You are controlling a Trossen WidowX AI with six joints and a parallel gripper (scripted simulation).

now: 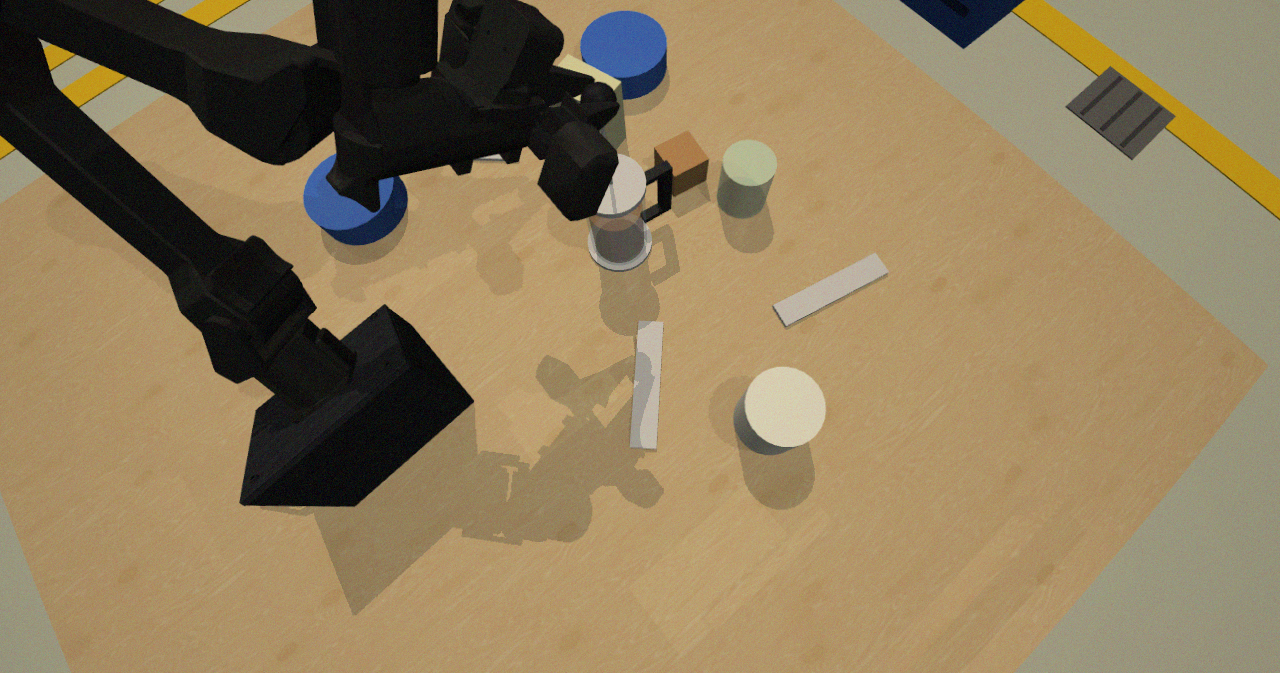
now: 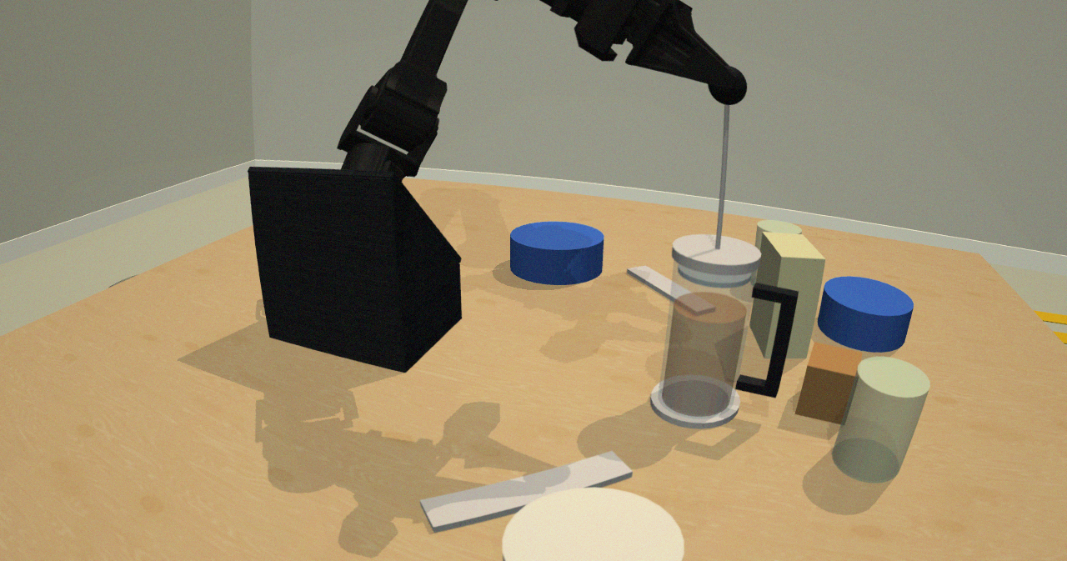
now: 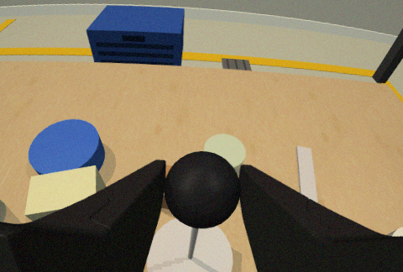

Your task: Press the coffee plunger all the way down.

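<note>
Right now my gripper tip is 1 cm short of the coffee press and 14 cm above it. Round my gripper tip: brown cube: 11 cm ahead, 4 cm to the left, 25 cm below; pale yellow block: 5 cm ahead, 16 cm to the left, 22 cm below; cream cylinder: 1 cm ahead, 28 cm to the right, 22 cm below.
</note>
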